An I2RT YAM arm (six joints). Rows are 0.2 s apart.
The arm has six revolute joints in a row. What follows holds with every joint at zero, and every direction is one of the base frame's.
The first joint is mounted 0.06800 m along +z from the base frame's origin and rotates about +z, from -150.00 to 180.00 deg.
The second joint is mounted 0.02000 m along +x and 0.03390 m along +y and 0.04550 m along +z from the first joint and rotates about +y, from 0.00 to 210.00 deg.
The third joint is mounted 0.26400 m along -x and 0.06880 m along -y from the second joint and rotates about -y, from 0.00 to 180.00 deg.
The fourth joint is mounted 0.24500 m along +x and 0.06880 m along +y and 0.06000 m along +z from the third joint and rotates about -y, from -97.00 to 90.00 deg.
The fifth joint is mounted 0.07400 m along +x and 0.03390 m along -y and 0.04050 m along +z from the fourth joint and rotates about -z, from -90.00 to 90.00 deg.
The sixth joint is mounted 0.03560 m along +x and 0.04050 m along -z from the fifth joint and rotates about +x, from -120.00 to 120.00 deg.
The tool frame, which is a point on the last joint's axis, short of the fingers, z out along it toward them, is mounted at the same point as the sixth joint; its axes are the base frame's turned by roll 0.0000, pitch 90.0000 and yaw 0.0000 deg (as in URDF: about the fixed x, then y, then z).
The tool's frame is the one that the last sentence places.
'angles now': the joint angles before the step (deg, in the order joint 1, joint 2, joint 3, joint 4, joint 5, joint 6). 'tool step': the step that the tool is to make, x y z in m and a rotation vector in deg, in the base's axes. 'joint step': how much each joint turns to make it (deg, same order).
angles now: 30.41 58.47 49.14 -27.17 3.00 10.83
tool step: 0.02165 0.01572 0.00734 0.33 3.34 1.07
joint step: 0.34 7.26 6.32 -1.81 -1.79 1.12
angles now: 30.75 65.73 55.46 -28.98 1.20 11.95
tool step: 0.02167 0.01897 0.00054 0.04 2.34 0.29
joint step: 1.05 7.08 5.24 -0.17 -0.22 1.45
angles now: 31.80 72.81 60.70 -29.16 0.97 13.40
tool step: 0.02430 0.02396 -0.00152 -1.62 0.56 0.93
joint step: 1.53 7.80 6.01 0.46 1.16 -0.39
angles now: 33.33 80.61 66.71 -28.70 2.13 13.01
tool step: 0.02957 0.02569 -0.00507 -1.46 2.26 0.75
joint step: 0.86 9.26 8.15 -1.58 0.05 0.11
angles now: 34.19 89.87 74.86 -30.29 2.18 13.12
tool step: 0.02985 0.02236 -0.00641 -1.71 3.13 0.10
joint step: 0.24 9.20 9.55 -3.91 -0.16 0.34
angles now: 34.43 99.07 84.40 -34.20 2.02 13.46
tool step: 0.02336 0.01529 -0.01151 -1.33 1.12 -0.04
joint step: -0.05 6.76 6.14 -1.04 0.35 -0.31
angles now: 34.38 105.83 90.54 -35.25 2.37 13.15
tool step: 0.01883 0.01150 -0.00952 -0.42 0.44 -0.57
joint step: -0.12 5.26 5.01 -0.36 0.36 0.29
